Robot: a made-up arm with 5 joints.
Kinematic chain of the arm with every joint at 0, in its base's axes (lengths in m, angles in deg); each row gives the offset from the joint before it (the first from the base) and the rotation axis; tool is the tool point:
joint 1: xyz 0 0 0.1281 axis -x
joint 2: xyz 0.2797 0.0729 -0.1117 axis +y
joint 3: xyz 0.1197 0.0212 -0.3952 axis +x
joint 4: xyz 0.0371 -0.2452 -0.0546 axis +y
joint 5: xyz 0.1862 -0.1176 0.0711 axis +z
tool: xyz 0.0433 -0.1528 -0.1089
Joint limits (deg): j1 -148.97..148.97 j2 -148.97..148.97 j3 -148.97..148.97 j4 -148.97..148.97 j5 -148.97..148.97
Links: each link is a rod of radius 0.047 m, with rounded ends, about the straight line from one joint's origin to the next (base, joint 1, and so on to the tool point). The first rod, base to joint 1, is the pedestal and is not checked.
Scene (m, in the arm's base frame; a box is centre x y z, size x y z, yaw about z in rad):
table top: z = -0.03
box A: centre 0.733 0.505 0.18 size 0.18 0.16 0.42 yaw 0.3
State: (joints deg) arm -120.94 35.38 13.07 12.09 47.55
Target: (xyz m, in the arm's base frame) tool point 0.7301 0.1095 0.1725
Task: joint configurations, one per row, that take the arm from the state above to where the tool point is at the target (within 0.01 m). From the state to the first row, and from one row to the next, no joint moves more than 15 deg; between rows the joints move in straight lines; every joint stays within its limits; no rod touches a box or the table.
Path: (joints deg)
1: -127.95 34.69 0.17 2.11 59.99
2: -134.96 34.00 -12.73 -7.88 72.43
3: -141.96 33.31 -25.63 -17.86 84.86
4: -148.97 32.61 -38.52 -27.85 97.30
5: -144.14 20.14 -37.31 -34.99 98.45
6: -139.31 7.66 -36.09 -42.13 99.59
7: -134.49 -4.82 -34.87 -49.27 100.74
8: -129.66 -17.30 -33.66 -56.41 101.88
9: -124.83 -29.77 -32.44 -63.55 103.02
10: -120.00 -42.25 -31.22 -70.69 104.17
11: -123.38 -31.34 -37.43 -62.08 91.88
12: -126.76 -20.43 -43.64 -53.48 79.59
13: -130.15 -9.53 -49.84 -44.87 67.29
14: -133.53 1.38 -56.05 -36.27 55.00

